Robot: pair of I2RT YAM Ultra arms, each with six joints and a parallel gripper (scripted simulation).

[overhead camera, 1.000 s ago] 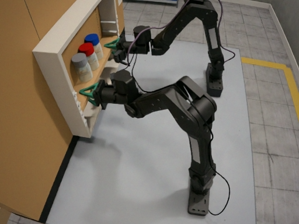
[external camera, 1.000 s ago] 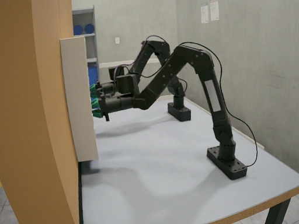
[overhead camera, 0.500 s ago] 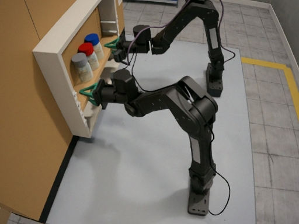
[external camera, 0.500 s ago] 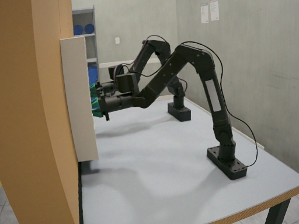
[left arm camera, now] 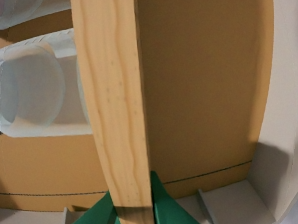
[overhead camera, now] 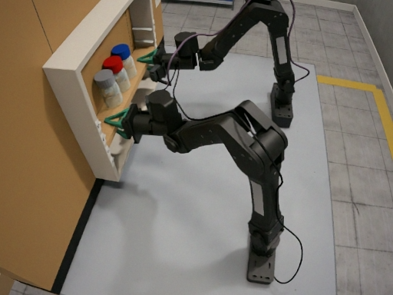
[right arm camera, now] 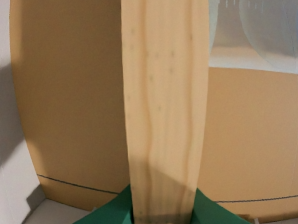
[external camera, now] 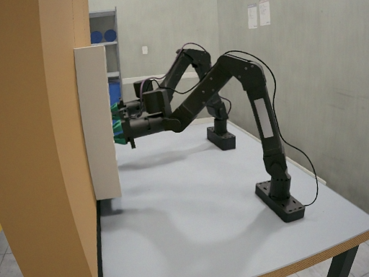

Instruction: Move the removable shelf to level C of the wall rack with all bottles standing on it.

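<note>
Now: the grey-capped bottle 7 cm to the right of my left hand, 6 cm above it and 2 cm ahead of it. The rest, counted from my left hand: wooden shelf 15 cm to the right, 2 cm ahead; red-capped bottle 14 cm to the right, 6 cm above, 2 cm ahead; white wall rack 15 cm to the right, 6 cm above, 2 cm ahead.
The blue-capped bottle lies 9 cm to the left of my right hand, 6 cm above it and 1 cm ahead of it. Also, from my right hand: wooden shelf (15 cm to the left, 1 cm behind); then red-capped bottle (15 cm to the left, 6 cm above); then white wall rack (15 cm to the left, 6 cm above).
</note>
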